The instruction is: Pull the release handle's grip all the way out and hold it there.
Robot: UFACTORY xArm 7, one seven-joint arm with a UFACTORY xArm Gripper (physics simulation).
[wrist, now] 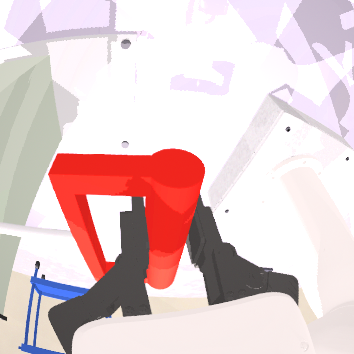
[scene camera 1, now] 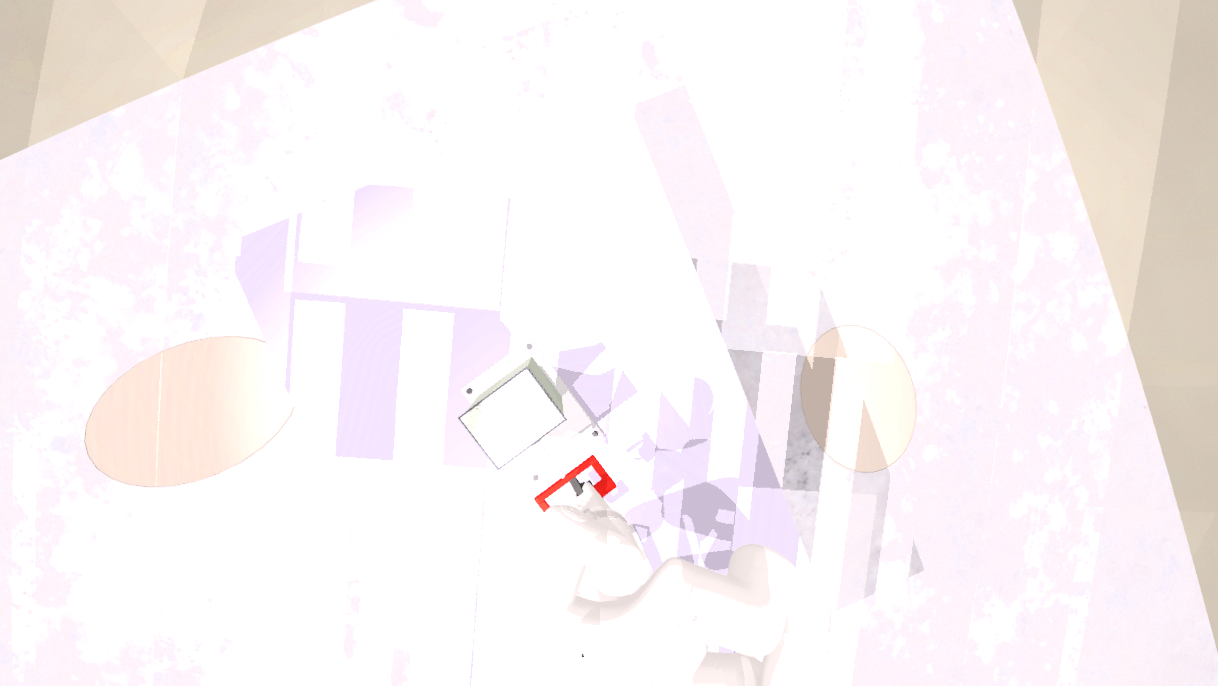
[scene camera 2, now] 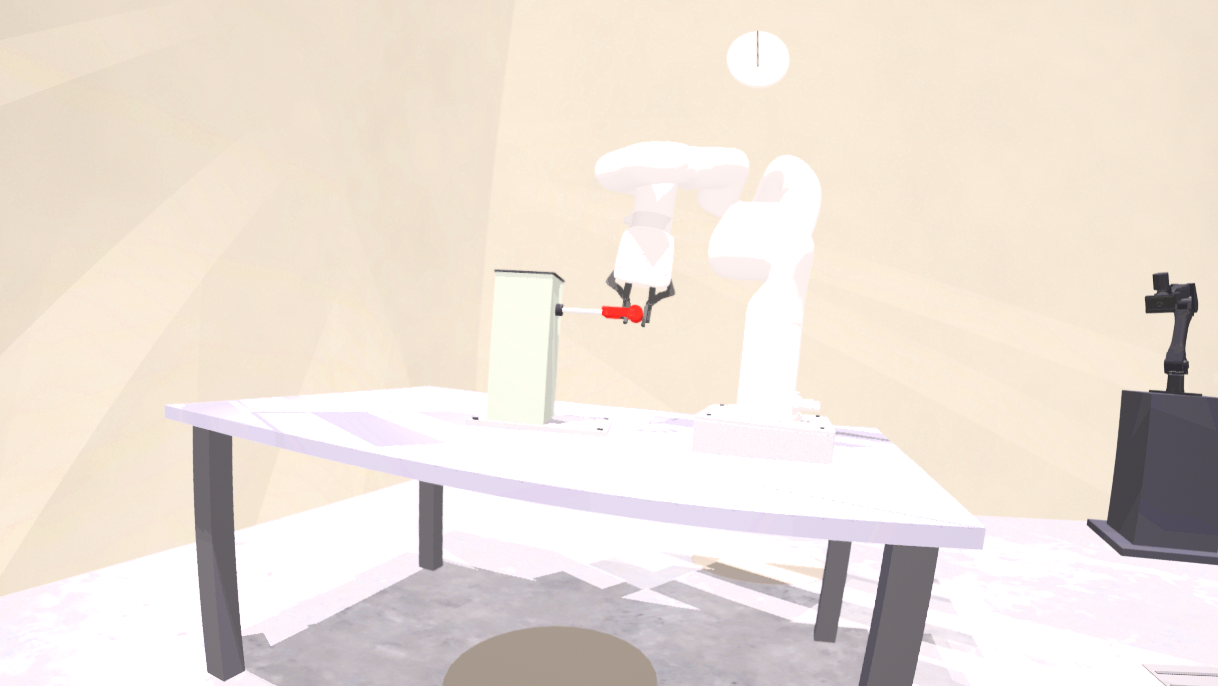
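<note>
The red release handle's grip (scene camera 1: 604, 486) (scene camera 2: 634, 313) (wrist: 172, 215) is a round bar on a red U-shaped frame. In scene camera 2 a pale rod (scene camera 2: 583, 310) joins the handle to the side of a tall pale green box (scene camera 2: 521, 349) (scene camera 1: 512, 418), and a length of the rod shows between them. My gripper (scene camera 2: 636, 320) (wrist: 161, 202) is shut on the grip, one finger inside the red frame and one on the outer side. In scene camera 1 the arm partly hides the handle.
The box's base plate (scene camera 2: 579, 427) is on the white table (scene camera 2: 937, 524). The arm's own base (scene camera 2: 762, 438) stands to the right of the box. A dark pedestal (scene camera 2: 1167, 468) with a black arm stands off the table at the far right. A blue frame (wrist: 60, 289) shows in the wrist view.
</note>
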